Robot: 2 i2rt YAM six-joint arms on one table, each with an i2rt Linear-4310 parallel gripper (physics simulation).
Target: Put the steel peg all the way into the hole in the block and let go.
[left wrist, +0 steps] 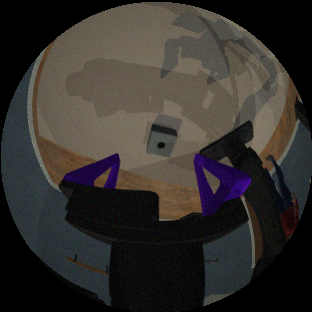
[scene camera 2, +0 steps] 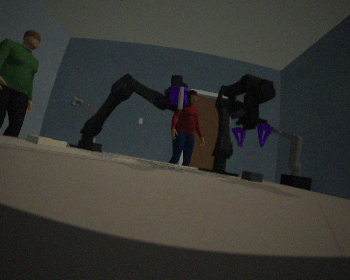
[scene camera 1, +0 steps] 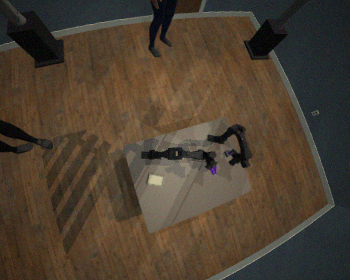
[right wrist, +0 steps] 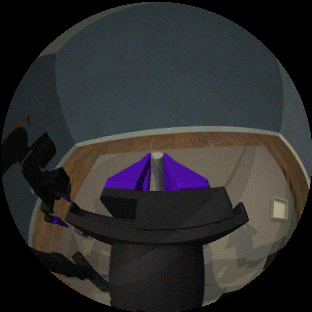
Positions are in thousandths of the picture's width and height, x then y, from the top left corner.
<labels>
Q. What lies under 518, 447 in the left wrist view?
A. A grey block.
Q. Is my left gripper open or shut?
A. Open.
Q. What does my left gripper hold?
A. Nothing.
</labels>
